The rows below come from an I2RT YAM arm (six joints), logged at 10 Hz.
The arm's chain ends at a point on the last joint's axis. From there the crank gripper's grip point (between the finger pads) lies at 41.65 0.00 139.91 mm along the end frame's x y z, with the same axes.
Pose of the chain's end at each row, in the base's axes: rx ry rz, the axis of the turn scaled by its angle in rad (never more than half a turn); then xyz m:
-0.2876, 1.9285, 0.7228, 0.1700, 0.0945, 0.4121
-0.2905, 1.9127, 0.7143, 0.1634, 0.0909, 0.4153
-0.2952, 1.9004, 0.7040, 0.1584, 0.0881, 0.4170
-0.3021, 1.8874, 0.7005, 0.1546, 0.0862, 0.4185
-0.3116, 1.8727, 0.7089, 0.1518, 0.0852, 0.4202
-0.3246, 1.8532, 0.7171, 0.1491, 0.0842, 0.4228
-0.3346, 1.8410, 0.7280, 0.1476, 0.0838, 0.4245
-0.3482, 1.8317, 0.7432, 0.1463, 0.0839, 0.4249
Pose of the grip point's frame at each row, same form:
-0.2876, 1.9285, 0.7228, 0.2542, 0.1832, 0.3324
-0.2905, 1.9127, 0.7143, 0.2493, 0.1791, 0.3369
-0.2952, 1.9004, 0.7040, 0.2457, 0.1757, 0.3395
-0.3021, 1.8874, 0.7005, 0.2429, 0.1739, 0.3422
-0.3116, 1.8727, 0.7089, 0.2402, 0.1742, 0.3455
-0.3246, 1.8532, 0.7171, 0.2377, 0.1747, 0.3502
-0.3346, 1.8410, 0.7280, 0.2358, 0.1758, 0.3533
-0.3482, 1.8317, 0.7432, 0.2334, 0.1778, 0.3548

